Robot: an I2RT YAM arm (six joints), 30 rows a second.
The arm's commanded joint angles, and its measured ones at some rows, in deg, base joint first. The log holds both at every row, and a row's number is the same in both.
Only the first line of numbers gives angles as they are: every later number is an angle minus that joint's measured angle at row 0.
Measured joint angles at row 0:
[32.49, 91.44, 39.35, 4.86, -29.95, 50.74]
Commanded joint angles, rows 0 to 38:
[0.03, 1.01, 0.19, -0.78, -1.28, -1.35]
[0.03, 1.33, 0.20, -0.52, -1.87, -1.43]
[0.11, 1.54, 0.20, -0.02, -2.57, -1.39]
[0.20, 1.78, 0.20, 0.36, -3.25, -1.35]
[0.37, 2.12, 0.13, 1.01, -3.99, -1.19]
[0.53, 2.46, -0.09, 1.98, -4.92, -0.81]
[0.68, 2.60, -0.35, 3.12, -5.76, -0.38]
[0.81, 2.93, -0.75, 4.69, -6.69, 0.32]
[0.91, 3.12, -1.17, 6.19, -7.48, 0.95]
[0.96, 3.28, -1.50, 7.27, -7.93, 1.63]
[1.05, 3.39, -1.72, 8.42, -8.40, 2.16]
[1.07, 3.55, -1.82, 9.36, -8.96, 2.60]
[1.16, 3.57, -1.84, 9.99, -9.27, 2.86]
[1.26, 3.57, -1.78, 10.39, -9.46, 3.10]
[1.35, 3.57, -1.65, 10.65, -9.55, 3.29]
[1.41, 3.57, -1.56, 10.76, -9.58, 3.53]
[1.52, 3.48, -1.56, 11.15, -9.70, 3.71]
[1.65, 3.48, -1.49, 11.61, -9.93, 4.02]
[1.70, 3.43, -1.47, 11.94, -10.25, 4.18]
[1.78, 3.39, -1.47, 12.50, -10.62, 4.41]
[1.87, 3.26, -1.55, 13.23, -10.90, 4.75]
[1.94, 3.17, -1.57, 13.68, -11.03, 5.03]
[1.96, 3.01, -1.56, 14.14, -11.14, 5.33]
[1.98, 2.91, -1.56, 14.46, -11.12, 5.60]
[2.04, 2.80, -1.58, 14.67, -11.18, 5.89]
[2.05, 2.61, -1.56, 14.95, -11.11, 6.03]
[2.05, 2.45, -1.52, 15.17, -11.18, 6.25]
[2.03, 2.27, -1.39, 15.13, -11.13, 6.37]
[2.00, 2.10, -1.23, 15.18, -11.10, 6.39]
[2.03, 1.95, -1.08, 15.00, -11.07, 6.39]
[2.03, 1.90, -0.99, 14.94, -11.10, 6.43]
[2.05, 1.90, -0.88, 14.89, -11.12, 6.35]
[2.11, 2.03, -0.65, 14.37, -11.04, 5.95]
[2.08, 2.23, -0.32, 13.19, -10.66, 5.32]
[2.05, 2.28, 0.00, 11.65, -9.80, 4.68]
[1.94, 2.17, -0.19, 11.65, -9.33, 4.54]
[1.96, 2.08, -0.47, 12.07, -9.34, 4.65]
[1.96, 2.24, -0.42, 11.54, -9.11, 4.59]
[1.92, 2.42, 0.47, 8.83, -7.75, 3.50]
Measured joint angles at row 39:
[1.95, 2.29, -0.48, 11.96, -9.84, 5.64]
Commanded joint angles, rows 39 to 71:
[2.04, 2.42, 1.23, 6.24, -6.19, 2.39]
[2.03, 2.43, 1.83, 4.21, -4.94, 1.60]
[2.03, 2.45, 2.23, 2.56, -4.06, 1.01]
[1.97, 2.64, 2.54, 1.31, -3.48, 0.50]
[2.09, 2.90, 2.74, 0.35, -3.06, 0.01]
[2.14, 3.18, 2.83, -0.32, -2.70, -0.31]
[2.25, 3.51, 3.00, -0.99, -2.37, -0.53]
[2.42, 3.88, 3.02, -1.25, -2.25, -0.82]
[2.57, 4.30, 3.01, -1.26, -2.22, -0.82]
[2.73, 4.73, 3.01, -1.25, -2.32, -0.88]
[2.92, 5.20, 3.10, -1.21, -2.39, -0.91]
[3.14, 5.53, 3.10, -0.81, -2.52, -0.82]
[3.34, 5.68, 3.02, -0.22, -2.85, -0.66]
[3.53, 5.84, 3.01, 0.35, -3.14, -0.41]
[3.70, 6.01, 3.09, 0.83, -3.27, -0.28]
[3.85, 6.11, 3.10, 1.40, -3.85, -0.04]
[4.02, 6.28, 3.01, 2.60, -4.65, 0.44]
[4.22, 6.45, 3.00, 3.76, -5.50, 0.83]
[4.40, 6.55, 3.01, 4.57, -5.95, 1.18]
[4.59, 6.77, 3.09, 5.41, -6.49, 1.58]
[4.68, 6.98, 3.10, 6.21, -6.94, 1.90]
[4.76, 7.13, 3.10, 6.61, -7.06, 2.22]
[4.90, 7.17, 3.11, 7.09, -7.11, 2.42]
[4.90, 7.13, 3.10, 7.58, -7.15, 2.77]
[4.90, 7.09, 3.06, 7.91, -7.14, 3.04]
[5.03, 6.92, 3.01, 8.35, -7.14, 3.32]
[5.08, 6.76, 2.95, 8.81, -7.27, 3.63]
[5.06, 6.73, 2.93, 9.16, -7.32, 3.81]
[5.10, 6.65, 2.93, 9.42, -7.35, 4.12]
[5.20, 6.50, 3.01, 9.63, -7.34, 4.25]
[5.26, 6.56, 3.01, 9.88, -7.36, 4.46]
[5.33, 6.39, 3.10, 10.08, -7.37, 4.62]
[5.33, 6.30, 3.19, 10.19, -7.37, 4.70]
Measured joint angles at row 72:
[5.11, 6.77, 2.91, 7.43, -6.52, 3.43]
